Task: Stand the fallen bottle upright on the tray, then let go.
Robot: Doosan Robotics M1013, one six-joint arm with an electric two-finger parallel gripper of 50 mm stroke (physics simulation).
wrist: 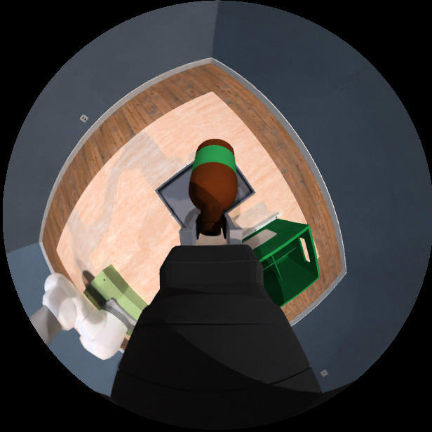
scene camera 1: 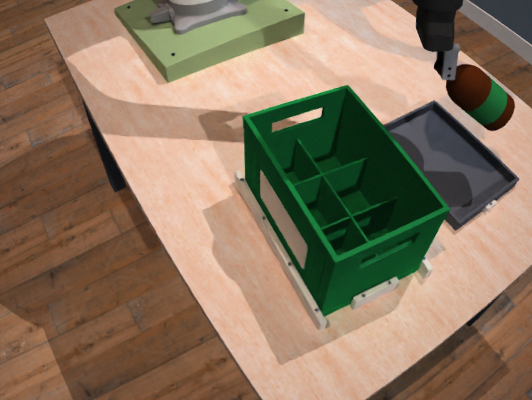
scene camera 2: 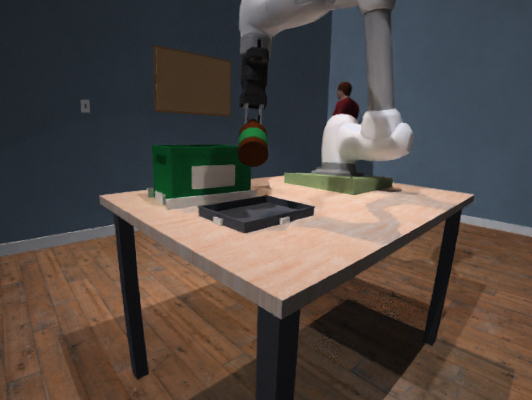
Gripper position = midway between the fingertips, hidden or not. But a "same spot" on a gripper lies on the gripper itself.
Scene:
my gripper: wrist; scene camera 1 445,71; scene camera 2
brown bottle: wrist 212,188; scene camera 1; scene camera 2
same spot on brown bottle: (scene camera 1: 478,95) = (scene camera 2: 240,130)
same spot on my gripper: (wrist: 188,235) = (scene camera 2: 261,105)

